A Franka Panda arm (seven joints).
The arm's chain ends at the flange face. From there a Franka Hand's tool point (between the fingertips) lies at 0.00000 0.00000 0.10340 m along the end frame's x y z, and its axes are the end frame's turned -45 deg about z.
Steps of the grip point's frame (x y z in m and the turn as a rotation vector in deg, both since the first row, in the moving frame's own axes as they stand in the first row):
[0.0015, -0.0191, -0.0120, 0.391, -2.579, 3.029]
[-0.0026, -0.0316, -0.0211, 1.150, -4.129, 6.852]
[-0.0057, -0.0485, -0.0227, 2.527, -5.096, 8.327]
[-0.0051, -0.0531, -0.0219, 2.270, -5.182, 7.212]
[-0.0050, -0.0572, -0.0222, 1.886, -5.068, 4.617]
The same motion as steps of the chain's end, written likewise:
[-0.0086, -0.0173, -0.0119, -1.547, -2.100, 3.029]
[-0.0172, -0.0239, -0.0208, -2.106, -3.733, 6.852]
[-0.0284, -0.0328, -0.0222, -1.817, -5.390, 8.327]
[-0.0315, -0.0370, -0.0214, -2.059, -5.269, 7.212]
[-0.0350, -0.0406, -0.0217, -2.250, -4.917, 4.617]

